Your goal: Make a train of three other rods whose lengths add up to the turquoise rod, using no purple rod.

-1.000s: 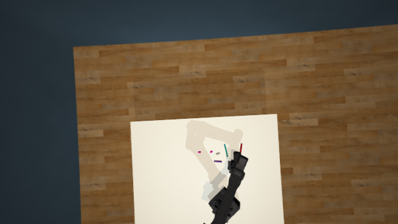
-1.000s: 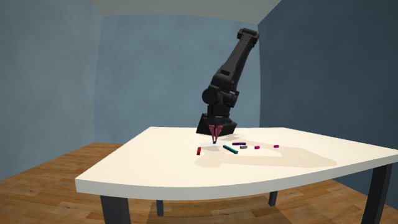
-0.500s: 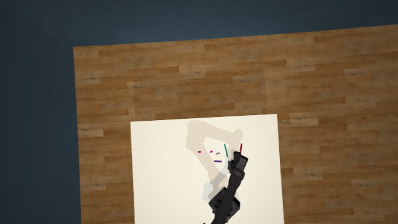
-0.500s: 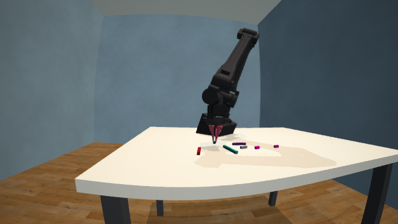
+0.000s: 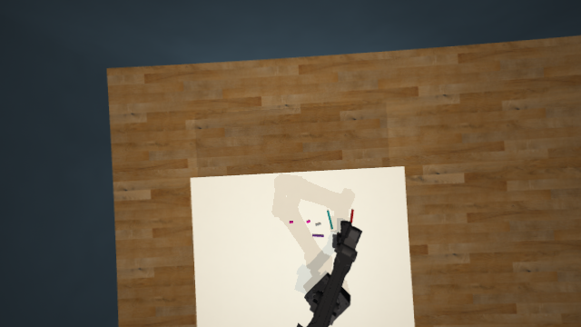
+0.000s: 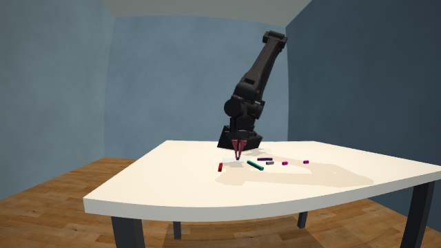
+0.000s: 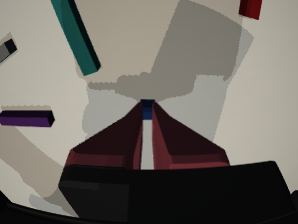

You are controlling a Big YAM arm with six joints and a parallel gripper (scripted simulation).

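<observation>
Right now the blue rod is 1 cm below my hand. The rest, counted from my hand: red rod 9 cm to the right, 8 cm ahead, 1 cm below; turquoise rod 9 cm ahead, 3 cm to the left, 1 cm below; purple rod 11 cm to the left, 2 cm ahead, 1 cm below.
</observation>
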